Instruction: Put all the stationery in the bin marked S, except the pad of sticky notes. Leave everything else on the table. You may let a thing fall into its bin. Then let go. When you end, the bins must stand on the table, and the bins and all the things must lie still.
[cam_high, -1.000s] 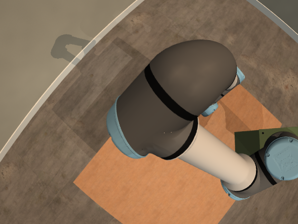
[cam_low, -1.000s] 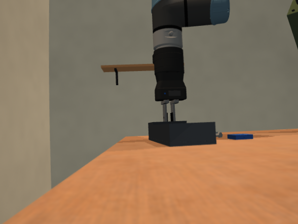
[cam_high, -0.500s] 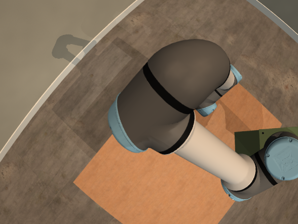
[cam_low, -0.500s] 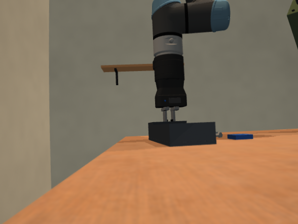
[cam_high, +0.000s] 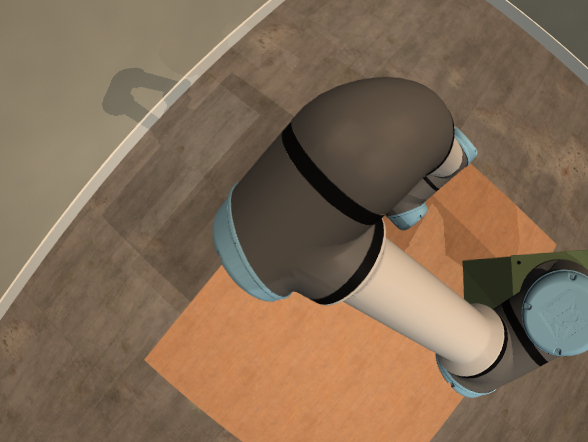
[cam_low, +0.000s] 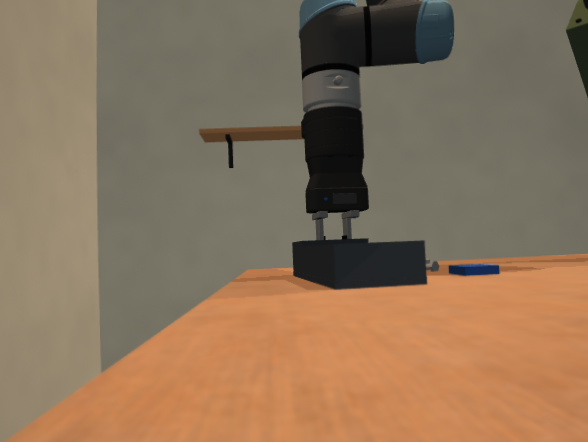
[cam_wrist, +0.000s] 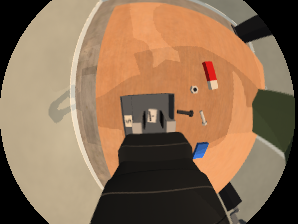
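My gripper is now 2 cm above the white clip-like piece. From my hand the other things lie so: nut 9 cm behind, 5 cm to the right, 3 cm below; then dark bin 8 cm to the left, 1 cm below; then black screw 8 cm behind, 3 cm below.
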